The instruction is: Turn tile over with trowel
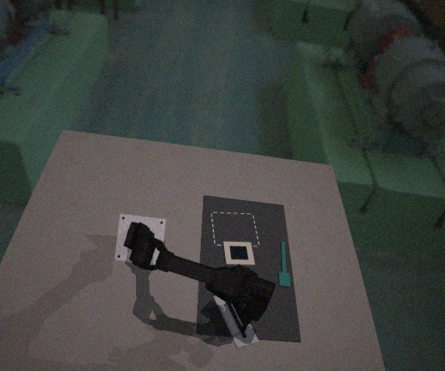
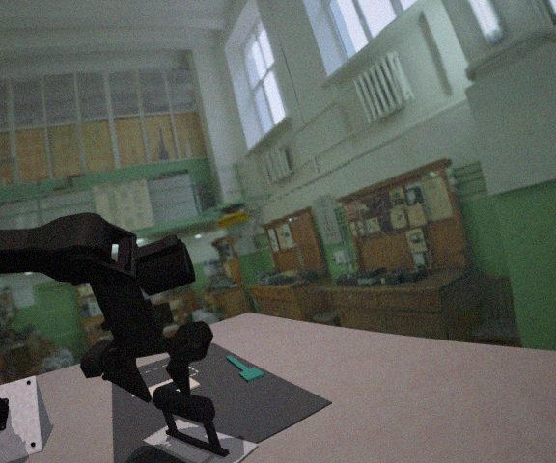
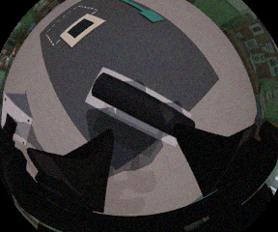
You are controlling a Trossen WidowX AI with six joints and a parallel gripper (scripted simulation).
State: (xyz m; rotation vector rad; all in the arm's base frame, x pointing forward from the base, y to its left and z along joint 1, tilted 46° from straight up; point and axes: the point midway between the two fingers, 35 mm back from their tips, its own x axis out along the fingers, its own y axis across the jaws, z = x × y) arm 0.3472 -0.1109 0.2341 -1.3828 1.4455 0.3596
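My gripper tip is 290 mm to the right of the tile, 90 mm above it and 10 mm short of it. Also, from my gripper tip: teal trowel 260 mm to the left, 180 mm ahead, 90 mm below.
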